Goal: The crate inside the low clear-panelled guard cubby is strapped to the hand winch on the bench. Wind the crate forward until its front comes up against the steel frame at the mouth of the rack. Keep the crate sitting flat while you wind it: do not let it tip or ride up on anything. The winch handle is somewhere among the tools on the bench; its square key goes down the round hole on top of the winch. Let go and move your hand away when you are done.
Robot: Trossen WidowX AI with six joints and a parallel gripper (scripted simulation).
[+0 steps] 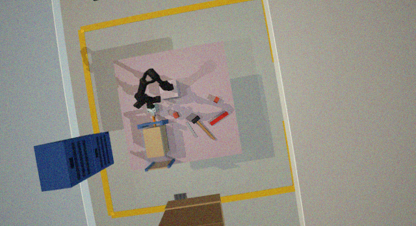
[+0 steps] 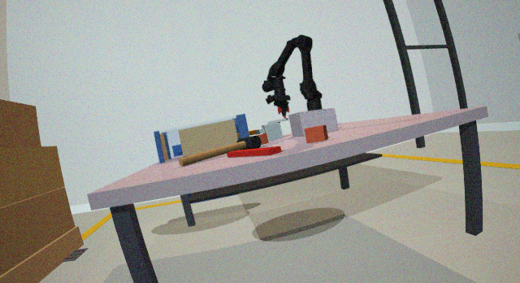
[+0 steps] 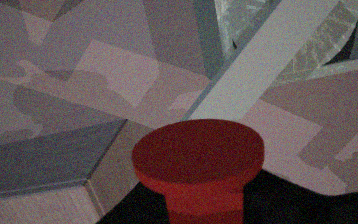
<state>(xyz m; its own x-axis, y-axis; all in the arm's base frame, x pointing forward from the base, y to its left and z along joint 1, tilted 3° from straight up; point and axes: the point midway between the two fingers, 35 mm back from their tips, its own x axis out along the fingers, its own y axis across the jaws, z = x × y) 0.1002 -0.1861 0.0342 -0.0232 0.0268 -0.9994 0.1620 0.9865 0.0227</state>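
The blue steel frame is 220 mm ahead of my gripper tip, 90 mm to the right of it and 10 mm below it. From my gripper tip the other things lie so: grey winch (40 mm ahead, 90 mm to the right, 80 mm below); then winch handle (20 mm ahead, 30 mm to the right, 10 mm below); then red knob (20 mm above).
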